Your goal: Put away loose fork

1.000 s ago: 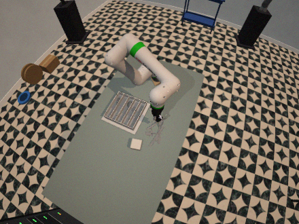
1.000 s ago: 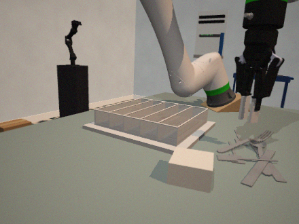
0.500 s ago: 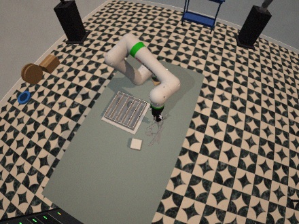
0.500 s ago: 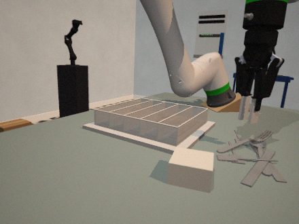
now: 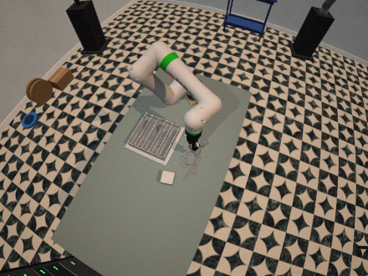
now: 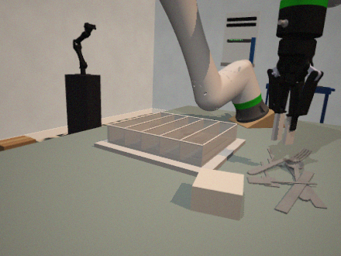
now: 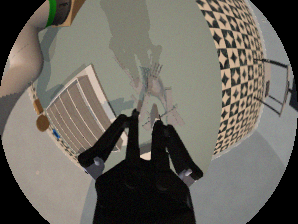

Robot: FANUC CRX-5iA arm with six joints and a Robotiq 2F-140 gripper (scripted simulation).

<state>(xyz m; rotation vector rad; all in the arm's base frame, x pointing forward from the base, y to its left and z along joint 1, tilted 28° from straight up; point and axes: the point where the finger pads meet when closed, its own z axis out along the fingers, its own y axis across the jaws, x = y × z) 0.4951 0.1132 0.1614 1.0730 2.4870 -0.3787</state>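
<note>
The slotted tray is 8 cm behind my hand, 28 cm to the right of it and 5 cm below it. Also, from my hand: cream block: 21 cm ahead, 13 cm to the right, 8 cm below.
</note>
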